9 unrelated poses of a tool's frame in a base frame.
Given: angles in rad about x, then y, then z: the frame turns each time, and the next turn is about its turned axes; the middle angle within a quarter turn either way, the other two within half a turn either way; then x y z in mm.
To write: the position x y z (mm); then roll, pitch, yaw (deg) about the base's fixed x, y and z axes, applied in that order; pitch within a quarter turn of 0, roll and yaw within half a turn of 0. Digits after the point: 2 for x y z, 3 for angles.
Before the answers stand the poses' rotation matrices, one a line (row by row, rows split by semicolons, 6 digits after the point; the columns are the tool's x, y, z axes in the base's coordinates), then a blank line. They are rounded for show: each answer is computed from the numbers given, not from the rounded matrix.
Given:
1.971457, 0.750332, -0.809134, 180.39, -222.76, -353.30
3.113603, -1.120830, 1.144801, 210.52, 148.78, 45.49
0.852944, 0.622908, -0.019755, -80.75, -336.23, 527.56
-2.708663, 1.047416, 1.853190, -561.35, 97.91, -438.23
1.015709, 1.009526, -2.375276, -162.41, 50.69, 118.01
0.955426, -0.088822, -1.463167, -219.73, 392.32, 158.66
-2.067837, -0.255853, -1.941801, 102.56, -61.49, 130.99
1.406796, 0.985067, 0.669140, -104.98, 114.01, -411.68
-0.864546, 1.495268, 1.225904, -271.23, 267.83, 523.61
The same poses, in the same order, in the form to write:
0.504801 0.529352 0.681882; 0.715574 0.185222 -0.673533; -0.482836 0.827937 -0.285290
0.179727 -0.396064 -0.900462; -0.920685 -0.390117 -0.012172; -0.346465 0.831229 -0.434765
0.812027 0.016044 0.583399; 0.426349 0.666321 -0.611754; -0.398546 0.745493 0.534230
-0.139275 -0.480014 0.866135; -0.770531 0.601925 0.209687; -0.622001 -0.638179 -0.453699
-0.383479 0.369116 0.846580; -0.883835 0.119242 -0.452345; -0.267916 -0.921702 0.280511
0.106998 0.990294 -0.088705; -0.581702 -0.010004 -0.813341; -0.806334 0.138626 0.574985
-0.350750 0.901626 -0.253071; 0.363736 0.380188 0.850384; 0.862943 0.206221 -0.461305
0.433597 -0.342913 0.833309; 0.746116 -0.381917 -0.545390; 0.505276 0.858225 0.090255
0.025512 -0.071013 0.997149; 0.354278 0.933376 0.057407; -0.934792 0.351804 0.048970

180.39, -222.76, -353.30, 109.013, 28.871, 54.799
210.52, 148.78, 45.49, 117.611, 20.271, -78.954
-80.75, -336.23, 527.56, 54.374, 23.487, 27.701
-561.35, 97.91, -438.23, -125.410, 38.462, -100.246
-162.41, 50.69, 118.01, -73.073, 15.540, -113.455
-219.73, 392.32, 158.66, 13.555, 53.739, -79.578
102.56, -61.49, 130.99, 155.913, -59.649, 133.959
-104.98, 114.01, -411.68, 83.997, -30.350, 59.837
-271.23, 267.83, 523.61, 82.075, 69.195, 85.881

